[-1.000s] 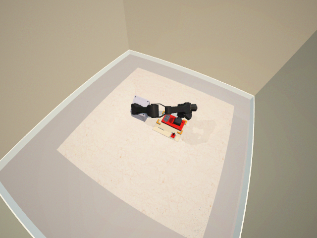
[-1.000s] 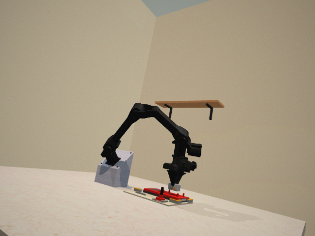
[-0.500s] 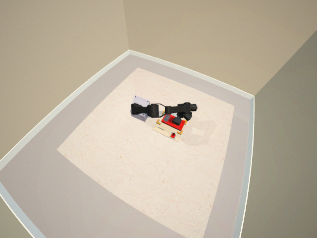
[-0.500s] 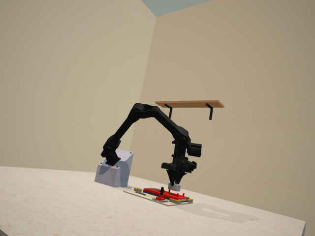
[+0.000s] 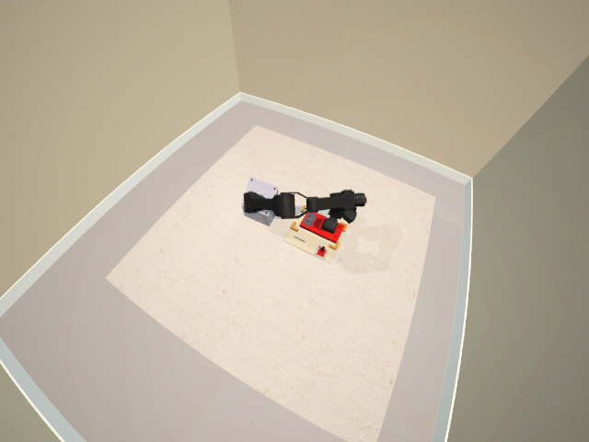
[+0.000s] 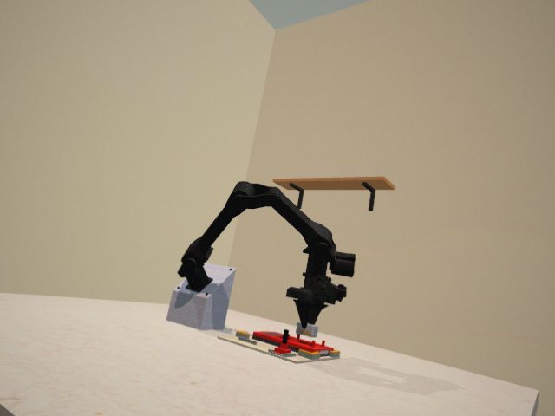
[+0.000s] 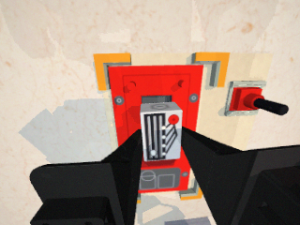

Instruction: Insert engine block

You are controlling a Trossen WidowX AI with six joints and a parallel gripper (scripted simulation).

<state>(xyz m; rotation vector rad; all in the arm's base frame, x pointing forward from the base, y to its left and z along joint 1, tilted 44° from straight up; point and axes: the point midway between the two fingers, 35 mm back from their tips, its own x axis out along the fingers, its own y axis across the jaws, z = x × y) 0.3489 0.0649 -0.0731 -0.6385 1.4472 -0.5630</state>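
Now: the grey engine block 1 cm below my gripper tip. Also, from my gripper tip: black peg: 13 cm to the right, 3 cm below, 2 cm ahead.
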